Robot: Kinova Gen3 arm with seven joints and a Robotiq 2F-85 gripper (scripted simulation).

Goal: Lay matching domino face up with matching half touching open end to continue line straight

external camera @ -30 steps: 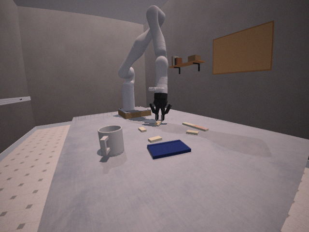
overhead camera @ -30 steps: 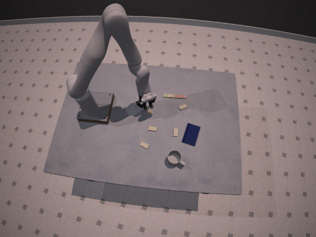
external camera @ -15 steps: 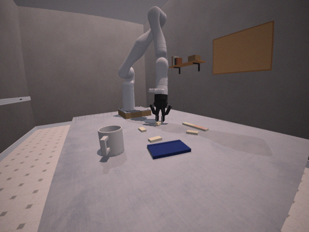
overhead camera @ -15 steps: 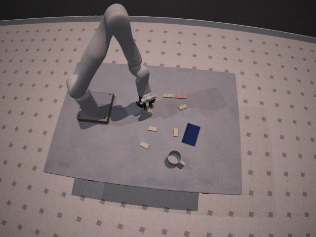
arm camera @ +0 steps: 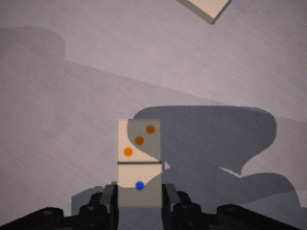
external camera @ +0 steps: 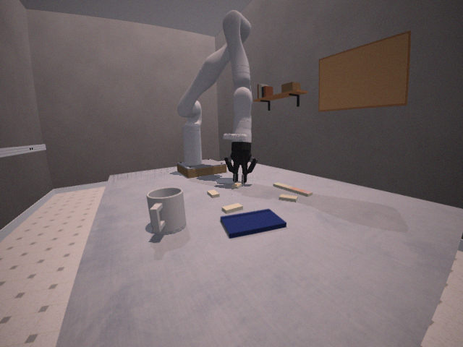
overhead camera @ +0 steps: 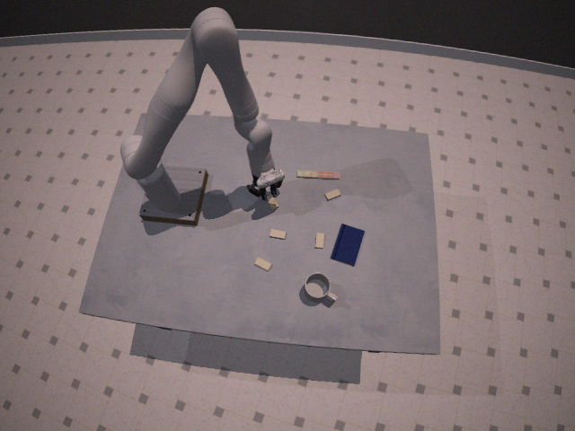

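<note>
The cream domino is 2 cm to the right of my hand, 2 cm below it and 1 cm ahead of it.
</note>
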